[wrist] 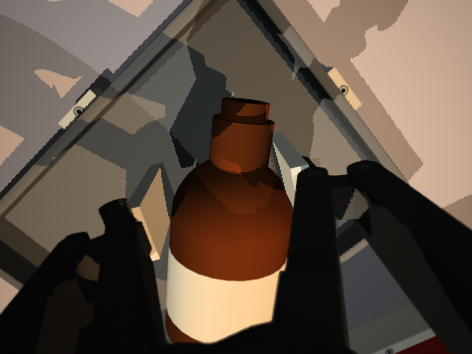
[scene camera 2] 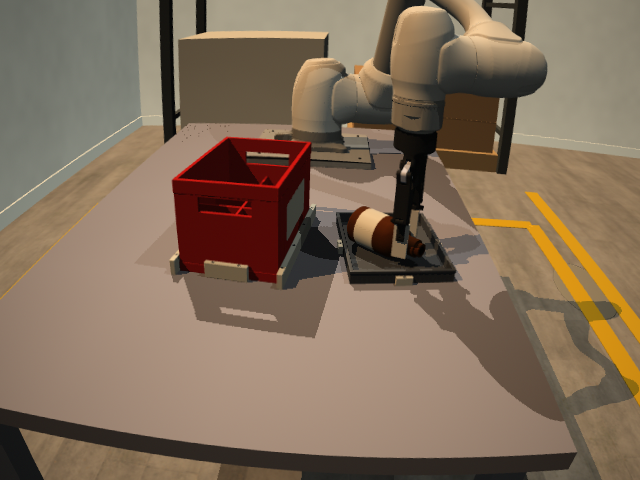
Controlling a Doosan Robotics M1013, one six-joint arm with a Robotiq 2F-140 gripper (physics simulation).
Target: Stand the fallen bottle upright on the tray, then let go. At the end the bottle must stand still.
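Frame: origin at the arm's base, x ahead, y left, z up, level; millimetres.
Seen in the pictures: gripper, fingertip midpoint: (wrist: 221, 168) (scene camera 2: 403, 248); arm's base at its link origin: (scene camera 2: 315, 144).
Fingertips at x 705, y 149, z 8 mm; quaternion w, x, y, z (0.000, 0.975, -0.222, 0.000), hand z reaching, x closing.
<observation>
Offsets run from my fingertips to a thing's middle. Level surfaces: height alone.
A brown bottle {dx -17, dy -29, dz +16 mm} (scene camera 2: 381, 232) (wrist: 230, 240) with a cream label lies on its side in the dark tray (scene camera 2: 403, 277) (wrist: 320, 65). In the scene view its neck points right, toward the tray's front right corner. My gripper (scene camera 2: 406, 241) (wrist: 221, 168) points down and is shut on the bottle, with one pale pad on each side of its shoulder, close to the neck. In the wrist view the bottle's base is hidden behind the gripper's body at the lower edge.
A red crate {dx -63, dy -294, dz +62 mm} (scene camera 2: 227, 232) stands left of the tray, held by pale corner brackets {dx +77, dy -323, dz -11 mm} (scene camera 2: 225, 270). Its walls rise well above the tray. The table's {dz -26 mm} (scene camera 2: 289, 377) right edge runs close to the tray. The arm's base stands behind them, with a large box (scene camera 2: 248, 77) farther back.
</observation>
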